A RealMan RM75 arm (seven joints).
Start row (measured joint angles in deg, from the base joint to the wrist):
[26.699 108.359 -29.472 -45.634 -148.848 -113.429 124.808]
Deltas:
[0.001 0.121 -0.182 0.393 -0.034 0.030 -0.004]
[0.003 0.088 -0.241 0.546 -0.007 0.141 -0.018]
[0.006 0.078 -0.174 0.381 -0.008 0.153 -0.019]
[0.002 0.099 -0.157 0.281 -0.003 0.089 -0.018]
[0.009 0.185 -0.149 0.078 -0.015 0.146 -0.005]
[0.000 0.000 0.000 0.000 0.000 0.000 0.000]
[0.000 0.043 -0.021 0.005 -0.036 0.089 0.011]
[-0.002 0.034 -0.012 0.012 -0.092 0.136 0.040]
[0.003 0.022 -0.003 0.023 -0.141 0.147 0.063]
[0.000 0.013 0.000 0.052 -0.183 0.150 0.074]
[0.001 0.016 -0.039 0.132 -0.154 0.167 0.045]
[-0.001 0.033 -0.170 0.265 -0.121 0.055 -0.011]
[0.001 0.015 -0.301 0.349 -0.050 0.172 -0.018]
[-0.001 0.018 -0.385 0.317 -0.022 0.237 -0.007]
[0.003 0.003 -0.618 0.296 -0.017 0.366 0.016]
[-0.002 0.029 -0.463 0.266 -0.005 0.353 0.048]
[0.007 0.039 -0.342 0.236 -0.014 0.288 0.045]
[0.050 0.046 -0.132 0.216 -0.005 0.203 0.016]
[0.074 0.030 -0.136 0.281 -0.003 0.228 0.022]
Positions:
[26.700 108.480 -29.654 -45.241 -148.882 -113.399 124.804]
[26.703 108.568 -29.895 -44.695 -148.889 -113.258 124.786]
[26.709 108.646 -30.069 -44.314 -148.897 -113.105 124.767]
[26.711 108.745 -30.226 -44.033 -148.900 -113.016 124.749]
[26.720 108.930 -30.375 -43.955 -148.915 -112.870 124.744]
[26.720 108.930 -30.375 -43.955 -148.915 -112.870 124.744]
[26.720 108.973 -30.396 -43.950 -148.951 -112.781 124.755]
[26.718 109.007 -30.408 -43.938 -149.043 -112.645 124.795]
[26.721 109.029 -30.411 -43.915 -149.184 -112.498 124.858]
[26.721 109.042 -30.411 -43.863 -149.367 -112.348 124.932]
[26.722 109.058 -30.450 -43.731 -149.521 -112.181 124.977]
[26.721 109.091 -30.620 -43.466 -149.642 -112.126 124.966]
[26.722 109.106 -30.921 -43.117 -149.692 -111.954 124.948]
[26.721 109.124 -31.306 -42.800 -149.714 -111.717 124.941]
[26.724 109.127 -31.924 -42.504 -149.731 -111.351 124.957]
[26.722 109.156 -32.387 -42.238 -149.736 -110.998 125.005]
[26.729 109.195 -32.729 -42.002 -149.750 -110.710 125.050]
[26.779 109.241 -32.861 -41.786 -149.755 -110.507 125.066]
[26.853 109.271 -32.997 -41.505 -149.758 -110.279 125.088]

